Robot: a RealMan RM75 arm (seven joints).
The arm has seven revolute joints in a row. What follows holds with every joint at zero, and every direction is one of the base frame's.
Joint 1 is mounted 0.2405 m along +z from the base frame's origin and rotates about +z.
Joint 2 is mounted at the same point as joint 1 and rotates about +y.
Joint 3 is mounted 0.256 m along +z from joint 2 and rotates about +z.
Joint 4 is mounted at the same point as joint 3 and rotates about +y.
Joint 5 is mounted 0.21 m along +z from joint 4 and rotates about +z.
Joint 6 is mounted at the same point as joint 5 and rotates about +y.
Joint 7 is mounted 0.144 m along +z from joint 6 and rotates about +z.
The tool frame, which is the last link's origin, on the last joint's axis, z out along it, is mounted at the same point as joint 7; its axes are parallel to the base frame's.
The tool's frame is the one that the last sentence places.
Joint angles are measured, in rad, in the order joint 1, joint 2, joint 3, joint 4, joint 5, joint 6, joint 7. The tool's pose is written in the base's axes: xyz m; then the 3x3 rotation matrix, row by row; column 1 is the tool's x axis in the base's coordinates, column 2 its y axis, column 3 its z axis. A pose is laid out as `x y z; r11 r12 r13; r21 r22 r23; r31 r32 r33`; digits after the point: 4 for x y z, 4 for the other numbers.
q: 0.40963 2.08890 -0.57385 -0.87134 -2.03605 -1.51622 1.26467
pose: 0.3011 0.3225 0.0505; 0.8748 -0.4100 -0.2582; -0.2109 -0.8019 0.5589; -0.4362 -0.4345 -0.7880
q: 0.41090 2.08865 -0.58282 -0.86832 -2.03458 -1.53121 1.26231
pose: 0.2986 0.3212 0.0482; 0.8756 -0.4003 -0.2703; -0.2059 -0.8155 0.5409; -0.4369 -0.4180 -0.7965
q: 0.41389 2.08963 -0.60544 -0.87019 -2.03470 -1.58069 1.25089
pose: 0.2908 0.3167 0.0430; 0.8821 -0.3609 -0.3027; -0.1828 -0.8545 0.4862; -0.4341 -0.3735 -0.8198
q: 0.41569 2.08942 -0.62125 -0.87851 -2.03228 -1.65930 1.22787
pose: 0.2813 0.3090 0.0403; 0.8877 -0.3005 -0.3488; -0.1410 -0.8986 0.4154; -0.4383 -0.3196 -0.8401
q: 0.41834 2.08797 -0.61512 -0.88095 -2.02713 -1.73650 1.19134
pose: 0.2743 0.3014 0.0412; 0.8862 -0.2403 -0.3960; -0.0908 -0.9284 0.3602; -0.4542 -0.2833 -0.8446
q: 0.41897 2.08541 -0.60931 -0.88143 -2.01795 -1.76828 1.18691
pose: 0.2715 0.2987 0.0434; 0.8795 -0.2260 -0.4188; -0.0770 -0.9360 0.3434; -0.4696 -0.2698 -0.8407
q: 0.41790 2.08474 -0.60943 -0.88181 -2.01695 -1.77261 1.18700
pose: 0.2715 0.2981 0.0437; 0.8788 -0.2249 -0.4208; -0.0766 -0.9370 0.3409; -0.4709 -0.2673 -0.8407
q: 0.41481 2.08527 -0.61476 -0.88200 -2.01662 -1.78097 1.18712
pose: 0.2712 0.2961 0.0427; 0.8781 -0.2217 -0.4241; -0.0779 -0.9406 0.3305; -0.4722 -0.2571 -0.8432
